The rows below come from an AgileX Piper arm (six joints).
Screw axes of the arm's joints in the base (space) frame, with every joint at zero. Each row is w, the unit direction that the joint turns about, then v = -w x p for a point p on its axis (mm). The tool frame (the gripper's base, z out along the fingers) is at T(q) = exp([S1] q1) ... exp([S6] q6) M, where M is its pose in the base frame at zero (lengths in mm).
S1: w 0 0 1 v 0 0 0
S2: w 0 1 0 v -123 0 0
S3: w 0 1 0 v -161.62 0 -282.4
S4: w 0.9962 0 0.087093 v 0 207.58 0
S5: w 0 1 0 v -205.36 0 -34.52
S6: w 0.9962 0 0.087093 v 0 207.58 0
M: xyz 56.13 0 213.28 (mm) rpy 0 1.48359 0 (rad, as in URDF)
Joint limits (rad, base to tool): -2.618..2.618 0..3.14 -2.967..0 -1.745..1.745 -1.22..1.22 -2.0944..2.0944
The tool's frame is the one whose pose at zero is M.
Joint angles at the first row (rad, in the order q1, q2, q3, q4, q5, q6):
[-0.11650 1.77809 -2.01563 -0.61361 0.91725 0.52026]
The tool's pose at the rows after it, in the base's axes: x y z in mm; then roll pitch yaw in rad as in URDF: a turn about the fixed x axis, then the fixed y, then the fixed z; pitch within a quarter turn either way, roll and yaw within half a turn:
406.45, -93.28, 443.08, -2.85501, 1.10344, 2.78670
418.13, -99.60, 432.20, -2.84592, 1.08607, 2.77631
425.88, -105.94, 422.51, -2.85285, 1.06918, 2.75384
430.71, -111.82, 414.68, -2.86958, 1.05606, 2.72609
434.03, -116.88, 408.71, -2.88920, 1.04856, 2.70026
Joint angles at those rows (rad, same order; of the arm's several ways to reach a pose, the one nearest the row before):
[-0.12232 1.84225 -2.06624 -0.63100 0.92863 0.53059]
[-0.13228 1.88958 -2.09634 -0.63816 0.93396 0.53825]
[-0.14434 1.92232 -2.11172 -0.63689 0.93623 0.54568]
[-0.15690 1.94344 -2.11695 -0.63066 0.93412 0.55302]
[-0.16844 1.95778 -2.11799 -0.62286 0.92726 0.55951]

